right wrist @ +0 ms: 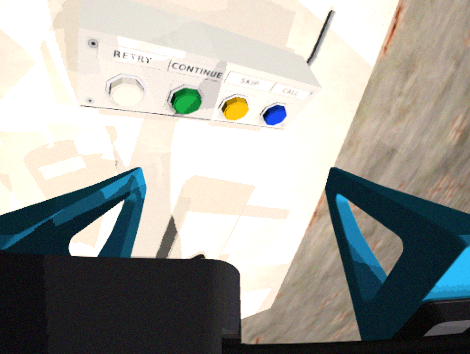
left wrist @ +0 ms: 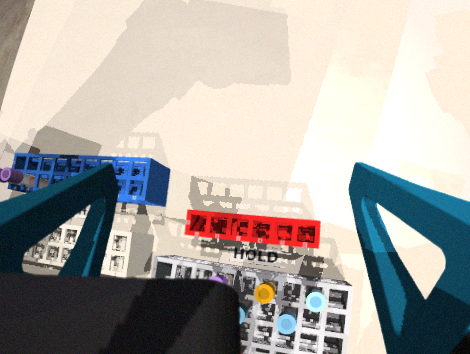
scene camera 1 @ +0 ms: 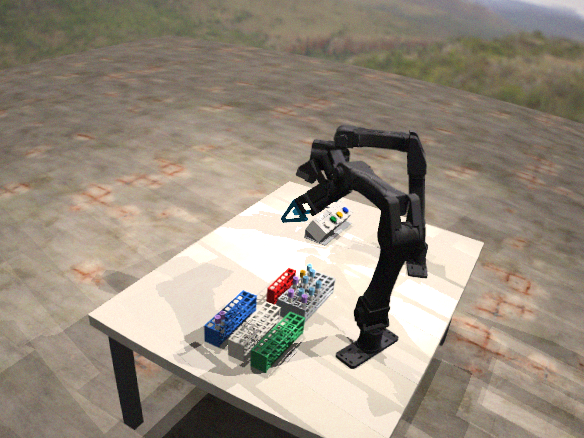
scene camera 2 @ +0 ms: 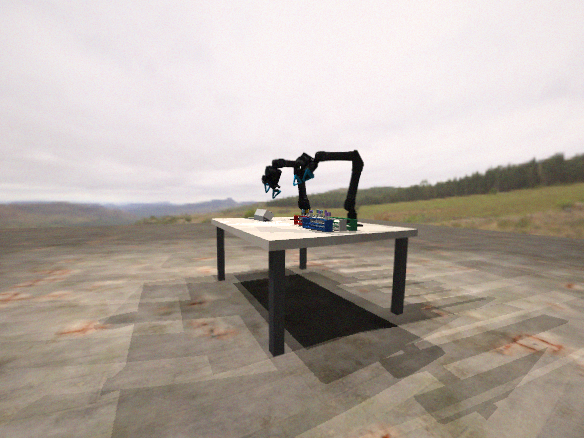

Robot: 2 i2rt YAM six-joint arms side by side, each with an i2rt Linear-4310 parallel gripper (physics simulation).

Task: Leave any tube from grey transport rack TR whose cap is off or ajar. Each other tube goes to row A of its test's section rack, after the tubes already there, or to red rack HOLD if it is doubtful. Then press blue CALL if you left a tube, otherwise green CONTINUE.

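Seen in the pictures: left gripper, fingertip midpoint: (left wrist: pixel 233 175) (scene camera 1: pixel 287 217) (scene camera 2: pixel 298 183); right gripper, fingertip midpoint: (right wrist: pixel 235 177) (scene camera 2: pixel 269 195); left arm's base at its link origin: (scene camera 1: pixel 367 347); right arm's base at its link origin: (scene camera 1: pixel 415 262).
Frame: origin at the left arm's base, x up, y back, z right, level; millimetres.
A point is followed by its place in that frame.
Grey transport rack (scene camera 1: pixel 292 308) @(x 45, y -220, z -92 mm) (left wrist: pixel 162 267) @(x 42, y -258, z -100 mm) holds several tubes with purple, light blue and orange caps, among them an orange cap (left wrist: pixel 264 293) @(x 94, y -295, z 10 mm) and a light blue cap (left wrist: pixel 315 301) @(x 94, y -308, z 50 mm); whether the caps sit fully is unclear. Red HOLD rack (scene camera 1: pixel 272 292) @(x 49, y -309, z -92 mm) (left wrist: pixel 252 218) @(x 57, y -347, z -33 mm) beside it looks empty. Blue rack (scene camera 1: pixel 215 335) @(x 39, y -252, z -335 mm) (left wrist: pixel 159 182) @(x 27, y -337, z -156 mm) holds two purple-capped tubes at one end. White rack (scene camera 1: pixel 237 347) @(x 42, y -178, z -317 mm) (left wrist: pixel 137 250) @(x 39, y -259, z -136 mm) and green rack (scene camera 1: pixel 260 360) @(x 36, y -110, z -296 mm) show no tubes. My left gripper (scene camera 1: pixel 295 220) @(x 255, y -357, z -13 mm) (scene camera 2: pixel 304 181) @(x 255, y -357, z -13 mm) (left wrist: pixel 233 175) @(x 255, y -357, z -13 mm) is open, high above the table. My right gripper (scene camera 2: pixel 270 194) @(x 186, y -504, z 360 mm) (right wrist: pixel 235 177) @(x 186, y -504, z 360 mm) is open near the button box.
The button box (scene camera 1: pixel 315 232) @(x 38, y -514, z 280 mm) (scene camera 2: pixel 263 215) @(x 43, y -553, z 271 mm) carries green CONTINUE (right wrist: pixel 186 101) @(x 71, y -516, z 366 mm), blue CALL (right wrist: pixel 274 115) @(x 71, y -544, z 459 mm), a yellow SKIP button (right wrist: pixel 235 108) @(x 72, y -531, z 412 mm) and a white RETRY button (right wrist: pixel 125 90) @(x 72, y -504, z 317 mm). The table edge lies at the right of the right wrist view. The left wrist housing hides part of the grey rack.
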